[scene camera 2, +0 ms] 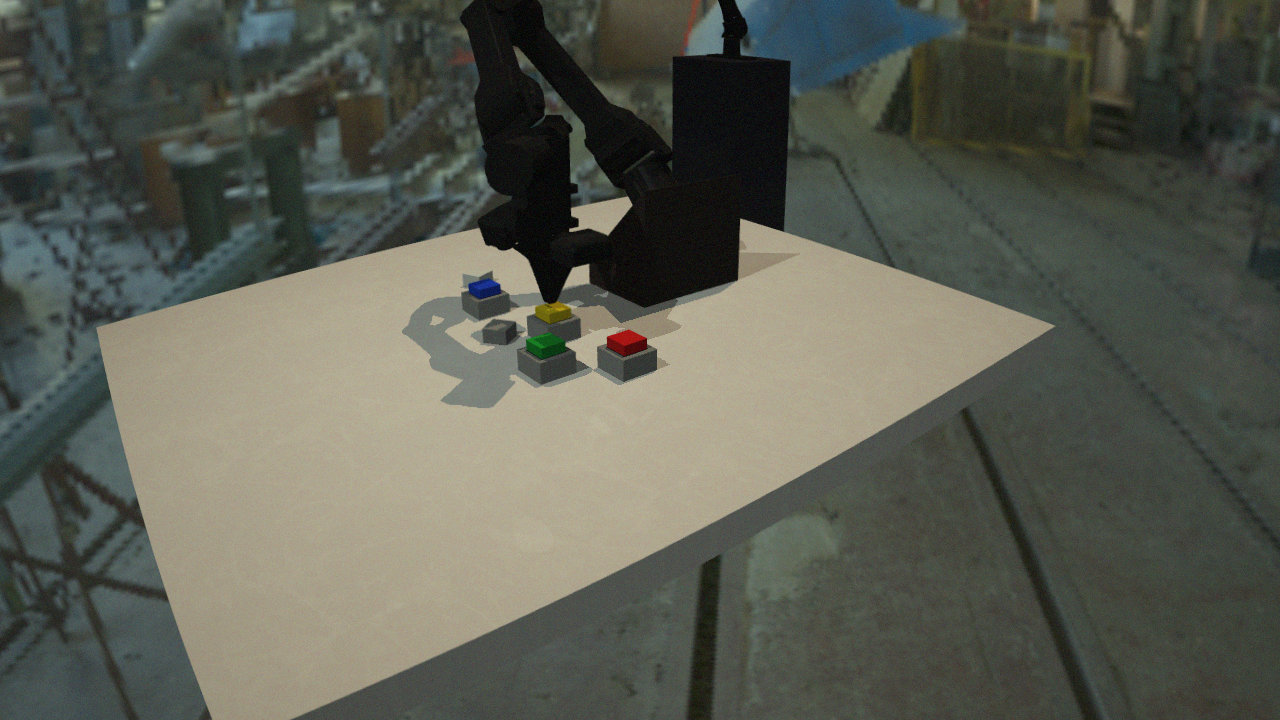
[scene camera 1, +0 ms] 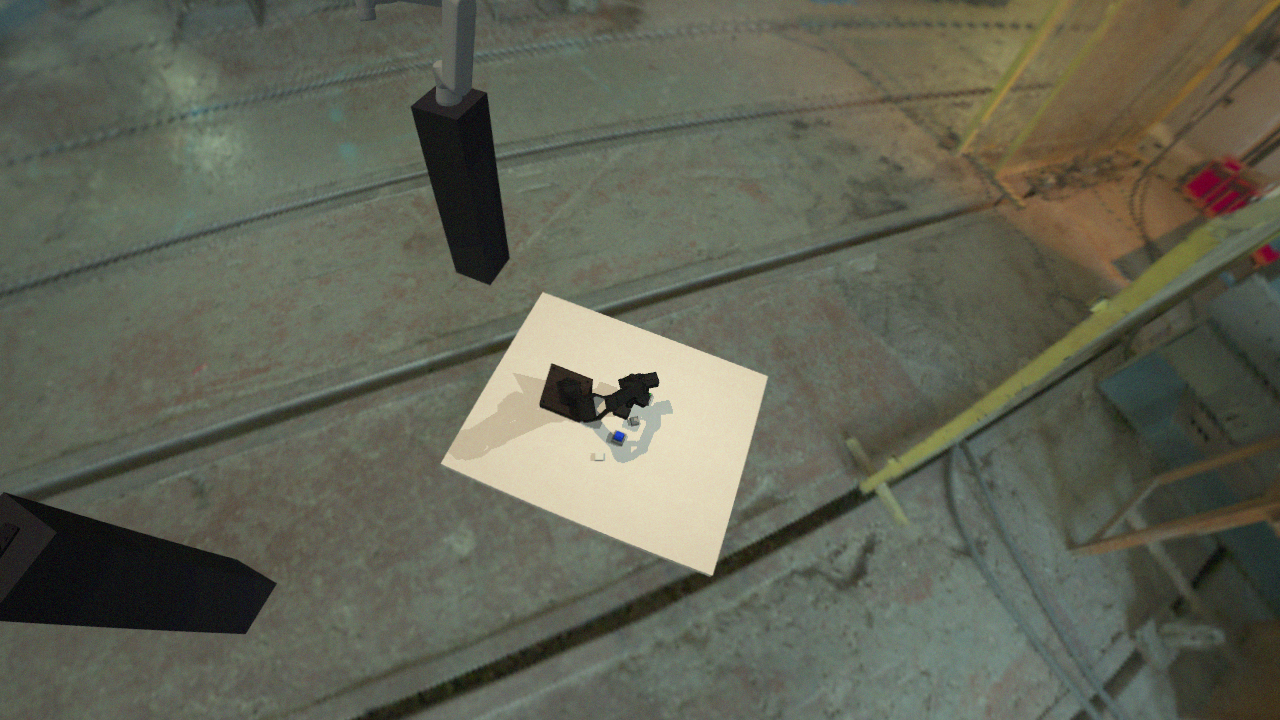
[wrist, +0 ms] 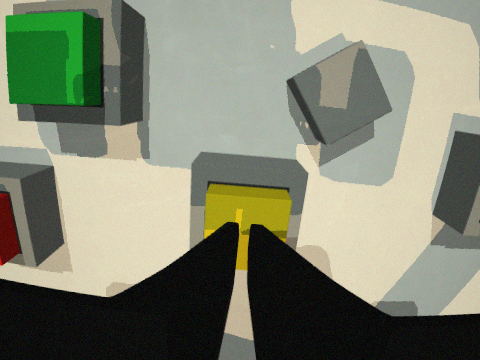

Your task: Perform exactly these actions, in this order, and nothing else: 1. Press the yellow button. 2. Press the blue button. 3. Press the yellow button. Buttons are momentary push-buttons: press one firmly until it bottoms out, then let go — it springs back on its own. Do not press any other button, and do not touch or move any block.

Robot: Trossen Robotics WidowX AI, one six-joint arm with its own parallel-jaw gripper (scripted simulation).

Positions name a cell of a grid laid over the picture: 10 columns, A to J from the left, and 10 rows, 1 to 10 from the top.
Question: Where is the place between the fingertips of my gripper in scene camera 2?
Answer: E5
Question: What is my gripper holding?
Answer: Nothing.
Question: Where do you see a green button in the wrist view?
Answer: B2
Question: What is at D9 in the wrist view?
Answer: My gripper.
